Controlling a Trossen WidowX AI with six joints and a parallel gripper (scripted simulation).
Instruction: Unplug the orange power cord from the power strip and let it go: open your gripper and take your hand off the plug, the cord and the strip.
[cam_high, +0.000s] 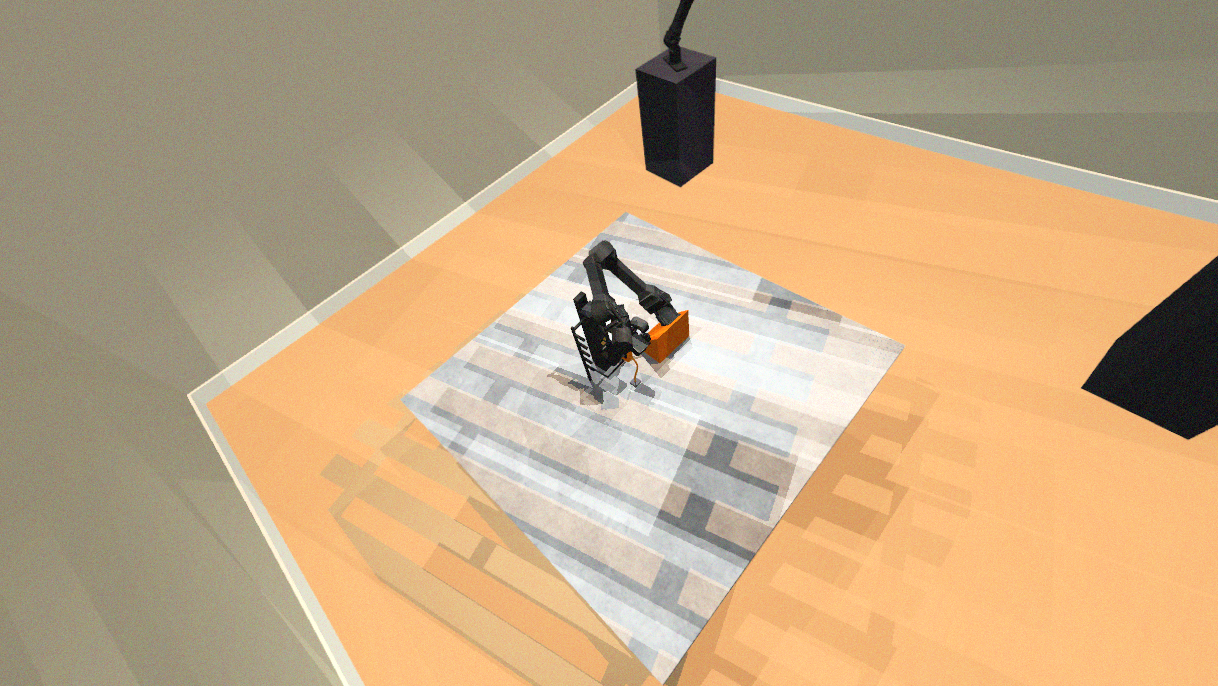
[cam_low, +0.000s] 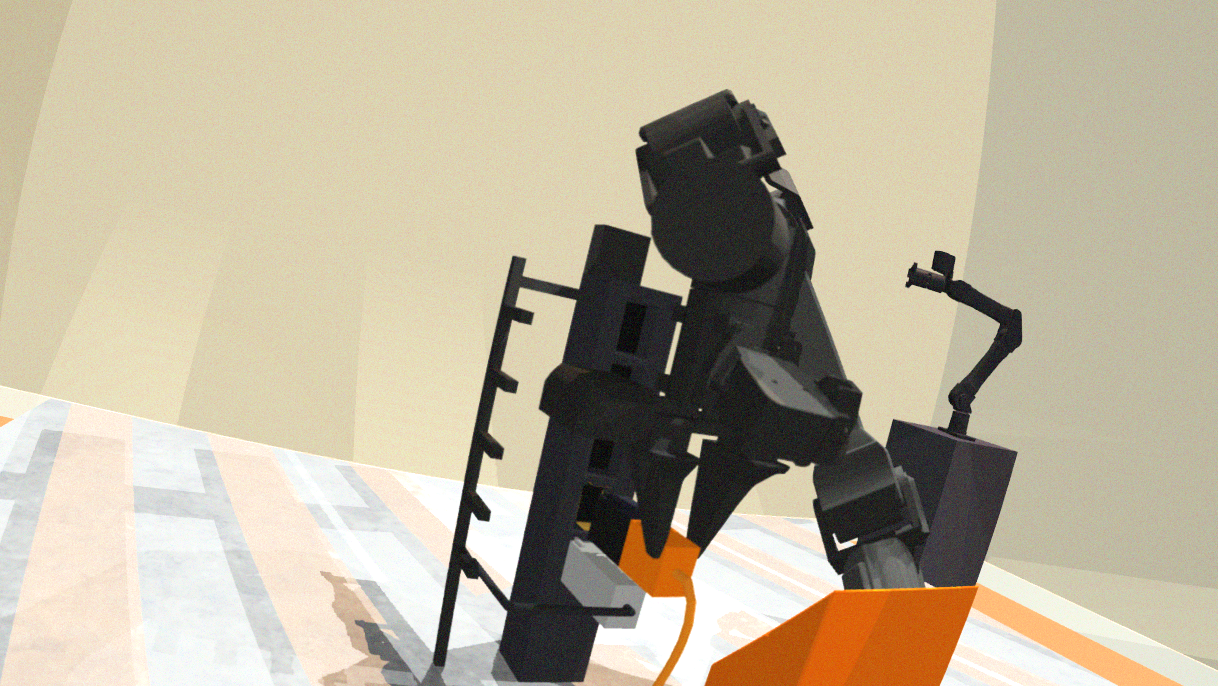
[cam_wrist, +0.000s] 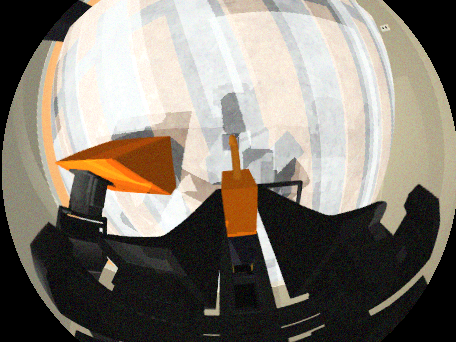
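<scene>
The orange plug is 10 mm ahead of my gripper tip and 30 mm to the right of it.
</scene>
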